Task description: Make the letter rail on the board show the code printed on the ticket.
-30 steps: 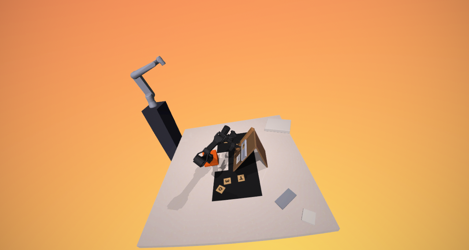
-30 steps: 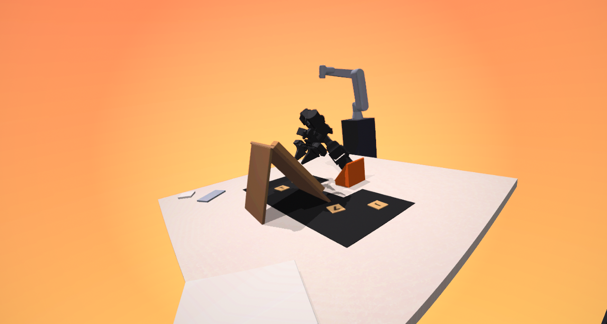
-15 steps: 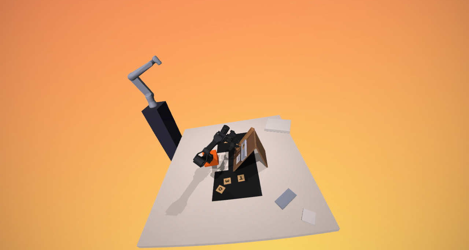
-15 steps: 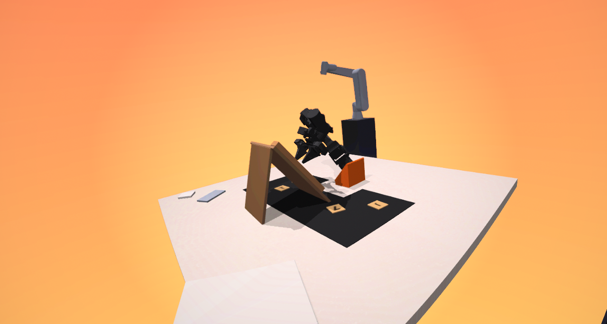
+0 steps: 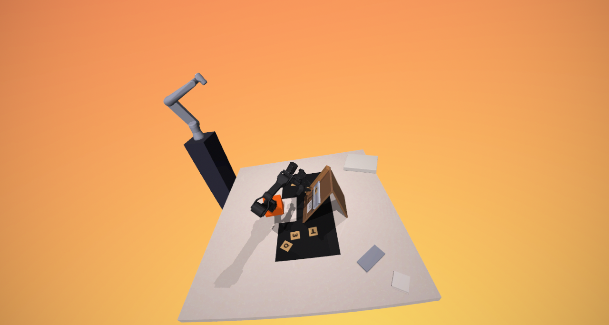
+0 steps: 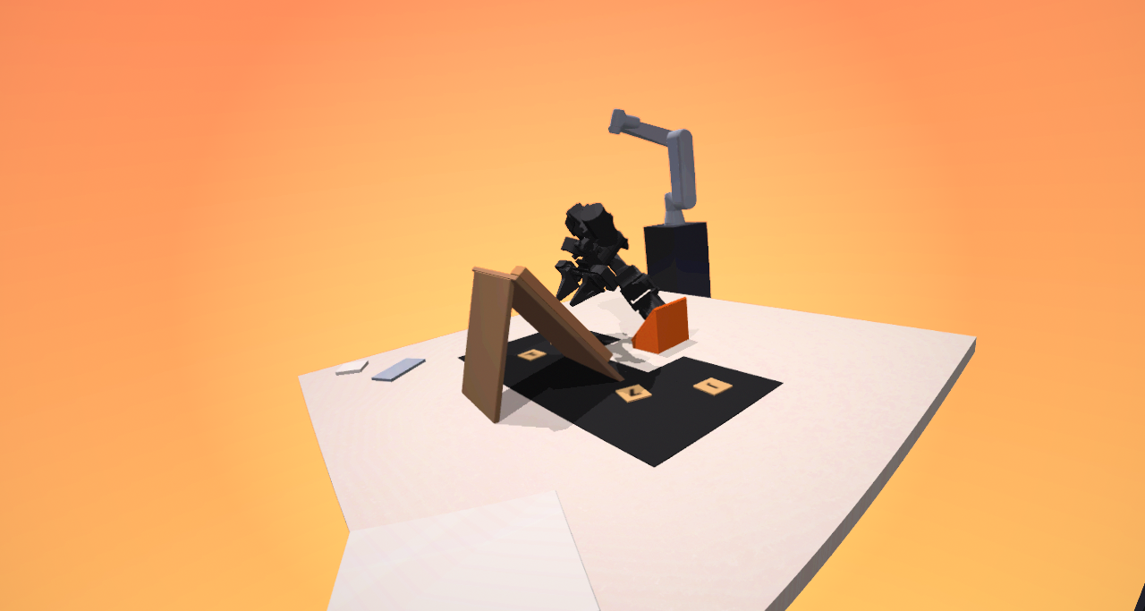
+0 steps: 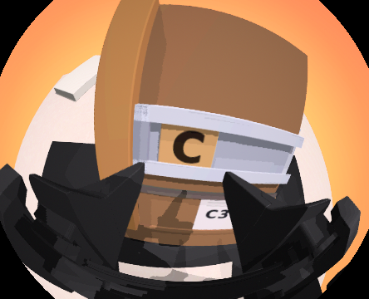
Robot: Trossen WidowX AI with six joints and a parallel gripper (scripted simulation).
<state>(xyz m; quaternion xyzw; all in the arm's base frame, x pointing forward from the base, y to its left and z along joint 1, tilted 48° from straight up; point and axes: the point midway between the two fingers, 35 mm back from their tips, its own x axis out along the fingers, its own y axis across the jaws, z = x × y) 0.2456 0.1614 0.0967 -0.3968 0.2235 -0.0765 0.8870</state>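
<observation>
Right now the white ticket is 2 cm behind my gripper tip, 7 cm to the right of it and 10 cm below it. The rest, counted from my gripper tip: black mat 10 cm behind, 2 cm to the right, 18 cm below; grey slab 33 cm ahead, 40 cm to the right, 18 cm below; white block 41 cm ahead, 45 cm to the left, 17 cm below.
</observation>
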